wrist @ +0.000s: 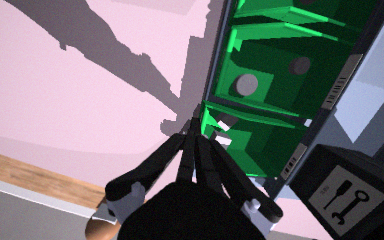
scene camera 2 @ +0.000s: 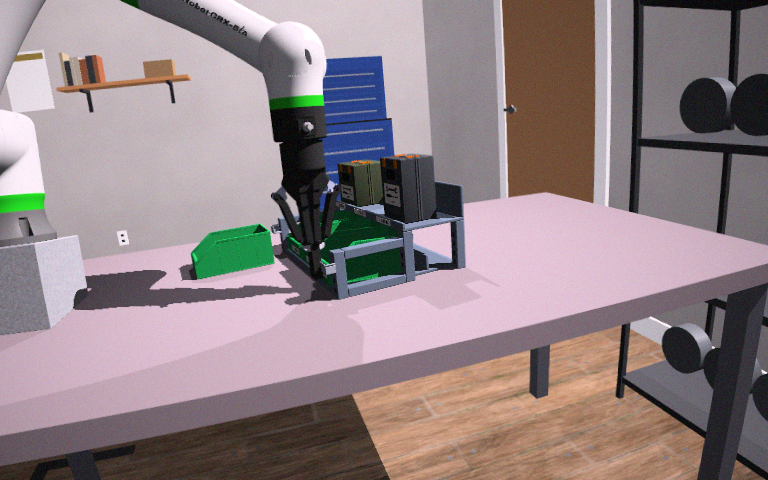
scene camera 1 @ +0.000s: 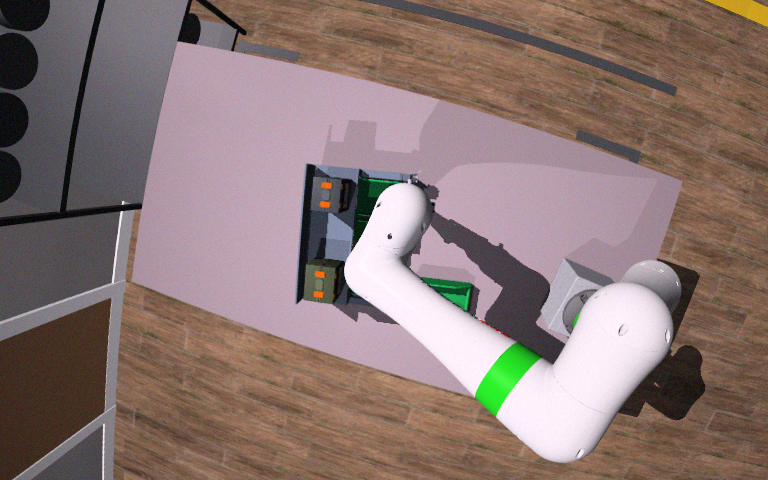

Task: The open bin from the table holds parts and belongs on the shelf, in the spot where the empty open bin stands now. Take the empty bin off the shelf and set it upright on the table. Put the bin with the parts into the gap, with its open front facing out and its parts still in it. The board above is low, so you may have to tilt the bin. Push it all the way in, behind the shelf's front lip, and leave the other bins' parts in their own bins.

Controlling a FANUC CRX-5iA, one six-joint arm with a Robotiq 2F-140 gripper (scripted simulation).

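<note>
The gripper appears in the pictures, the wrist view among them, and a grey shelf can be seen in the pictures too.
</note>
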